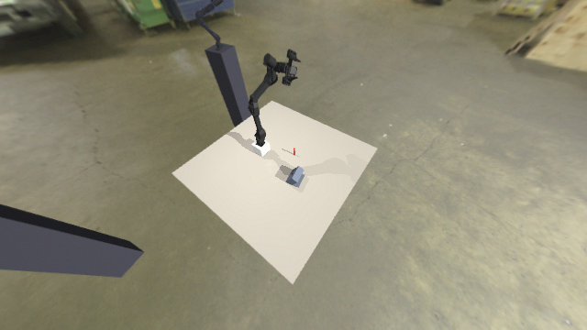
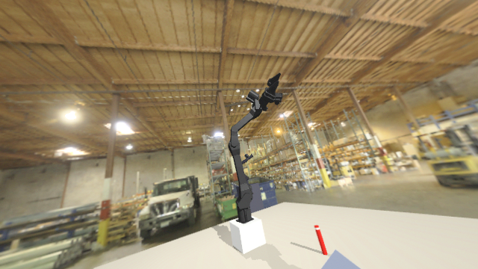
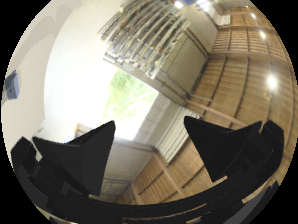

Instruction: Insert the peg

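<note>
Now: the red round peg 2 cm behind my gripper tip, 6 cm to the right of it and 67 cm below it. Also, from my gripper tip: grey-blue sloped panel 10 cm ahead, 28 cm to the right, 69 cm below.
</note>
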